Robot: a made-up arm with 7 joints.
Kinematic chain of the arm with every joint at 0, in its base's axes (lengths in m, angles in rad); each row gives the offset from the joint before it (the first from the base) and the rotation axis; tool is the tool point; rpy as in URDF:
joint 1: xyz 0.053 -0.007 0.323 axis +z
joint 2: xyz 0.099 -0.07 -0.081 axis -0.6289 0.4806 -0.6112
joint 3: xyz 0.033 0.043 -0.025 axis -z
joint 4: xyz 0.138 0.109 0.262 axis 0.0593 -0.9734 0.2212
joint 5: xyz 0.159 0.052 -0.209 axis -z
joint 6: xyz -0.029 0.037 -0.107 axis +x
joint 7: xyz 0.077 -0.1 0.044 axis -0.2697 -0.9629 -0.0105
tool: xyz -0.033 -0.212 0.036 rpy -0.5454 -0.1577 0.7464
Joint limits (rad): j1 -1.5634..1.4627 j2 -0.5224..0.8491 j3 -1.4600..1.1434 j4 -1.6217..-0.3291 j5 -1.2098..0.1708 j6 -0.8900..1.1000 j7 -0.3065..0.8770
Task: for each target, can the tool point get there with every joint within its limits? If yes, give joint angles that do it. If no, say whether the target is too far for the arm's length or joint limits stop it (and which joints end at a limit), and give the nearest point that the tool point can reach.
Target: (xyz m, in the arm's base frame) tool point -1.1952 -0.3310 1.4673
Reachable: no: too far | nearest point -0.2941 -0.0971 0.5175 | short by 1.330 m
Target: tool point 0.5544 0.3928 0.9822
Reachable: no: joint limits stop it (at a limit: joint 2, joint 4, joint 5, joint 6, joint 7) | nearest point 0.3824 0.2556 0.5292 | short by 0.504 m
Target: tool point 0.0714 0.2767 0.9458
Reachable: no: joint limits stop it (at a limit: joint 1, joint 2, joint 4, joint 5, joint 6, joint 7) | nearest point 0.0169 0.1226 0.5811 | short by 0.400 m
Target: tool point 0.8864 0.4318 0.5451
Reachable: no: joint limits stop it (at a limit: joint 2, joint 4, joint 5, joint 7) | nearest point 0.5504 0.2549 0.3699 | short by 0.418 m
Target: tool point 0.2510 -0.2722 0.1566
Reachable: yes | joints -0.3593 0.4266 -0.3185 -0.4504 -0.0501 0.1331 0.6572
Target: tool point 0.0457 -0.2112 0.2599
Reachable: yes | joints -1.1025 0.2108 0.4700 -1.4970 -0.5412 -0.6025 0.4938
